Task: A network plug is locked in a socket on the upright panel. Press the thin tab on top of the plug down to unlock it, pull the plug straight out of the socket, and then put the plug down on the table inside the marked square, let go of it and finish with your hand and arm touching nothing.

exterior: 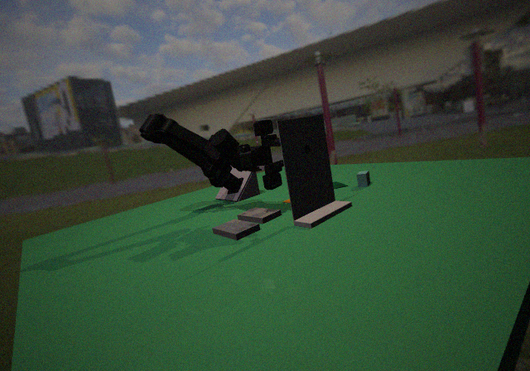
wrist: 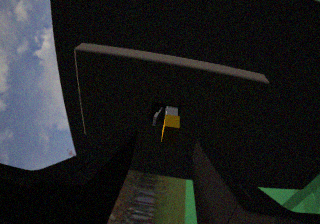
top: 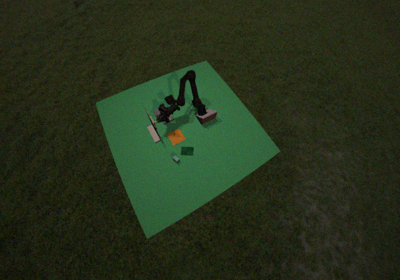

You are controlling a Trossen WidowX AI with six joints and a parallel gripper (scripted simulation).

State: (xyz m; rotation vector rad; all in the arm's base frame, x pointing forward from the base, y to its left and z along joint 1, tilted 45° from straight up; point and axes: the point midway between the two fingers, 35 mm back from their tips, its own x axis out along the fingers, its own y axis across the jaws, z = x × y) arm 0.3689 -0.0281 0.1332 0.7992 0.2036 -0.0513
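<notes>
My gripper tip is 20 mm short of the grey plug. The rest, counted from my gripper tip: teal cube: 30 mm ahead, 300 mm to the left, 150 mm below; orange square: 80 mm behind, 140 mm to the left, 170 mm below; upright panel: 40 mm ahead, 60 mm below.
</notes>
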